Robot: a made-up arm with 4 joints.
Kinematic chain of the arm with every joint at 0, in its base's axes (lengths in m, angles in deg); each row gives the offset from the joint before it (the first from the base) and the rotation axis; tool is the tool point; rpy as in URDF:
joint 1: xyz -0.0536 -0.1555 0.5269 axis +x
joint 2: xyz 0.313 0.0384 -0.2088 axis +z
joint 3: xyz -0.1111 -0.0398 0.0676 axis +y
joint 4: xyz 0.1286 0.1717 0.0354 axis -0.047 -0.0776 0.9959
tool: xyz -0.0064 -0.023 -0.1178 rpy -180 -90 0
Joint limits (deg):
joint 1: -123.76..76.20
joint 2: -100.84..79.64
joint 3: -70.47..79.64
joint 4: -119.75..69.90
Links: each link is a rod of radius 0.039 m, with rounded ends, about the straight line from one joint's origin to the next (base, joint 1, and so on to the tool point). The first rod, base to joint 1, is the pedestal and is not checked.
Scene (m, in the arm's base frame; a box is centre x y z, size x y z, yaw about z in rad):
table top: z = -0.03
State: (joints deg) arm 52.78 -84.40 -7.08 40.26
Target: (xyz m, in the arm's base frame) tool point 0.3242 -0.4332 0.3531
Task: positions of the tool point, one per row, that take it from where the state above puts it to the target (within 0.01 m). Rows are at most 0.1 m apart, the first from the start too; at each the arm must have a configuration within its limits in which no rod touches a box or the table.
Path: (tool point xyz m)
1: 0.3726 -0.0061 0.3699
2: 0.3724 -0.0314 0.3337
3: 0.3710 -0.0656 0.3017
4: 0.3685 -0.1080 0.2759
5: 0.3646 -0.1575 0.2586
6: 0.3594 -0.2124 0.2518
7: 0.3528 -0.2705 0.2570
8: 0.3447 -0.3288 0.2755
9: 0.3352 -0.3842 0.3076
10: 0.3242 -0.4332 0.3531

